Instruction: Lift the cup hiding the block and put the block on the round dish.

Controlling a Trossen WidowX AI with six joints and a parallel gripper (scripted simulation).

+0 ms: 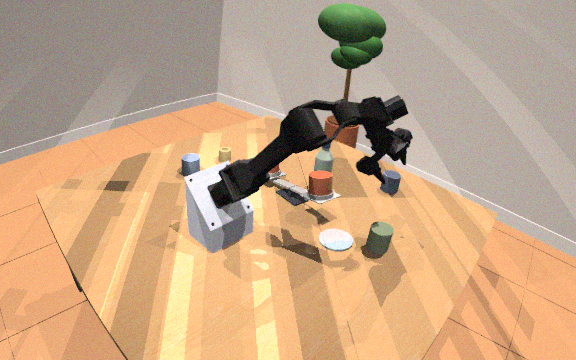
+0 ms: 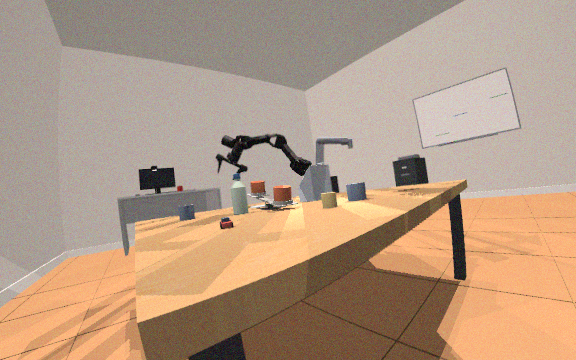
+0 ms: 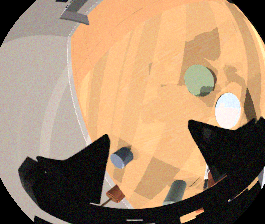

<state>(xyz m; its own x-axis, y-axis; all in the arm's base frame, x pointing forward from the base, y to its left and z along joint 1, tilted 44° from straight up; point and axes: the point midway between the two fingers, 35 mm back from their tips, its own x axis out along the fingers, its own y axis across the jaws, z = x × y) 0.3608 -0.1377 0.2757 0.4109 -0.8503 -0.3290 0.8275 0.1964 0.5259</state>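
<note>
The pale green block is 44 cm to the left of my gripper tip, 15 cm below it and 5 cm behind it. The rest, counted from my gripper tip: round pale blue dish: 19 cm below, 15 cm behind, 7 cm to the left; red cup: 18 cm to the left, 9 cm behind, 8 cm below; green cup: 16 cm below, 7 cm behind, 5 cm to the right.
</note>
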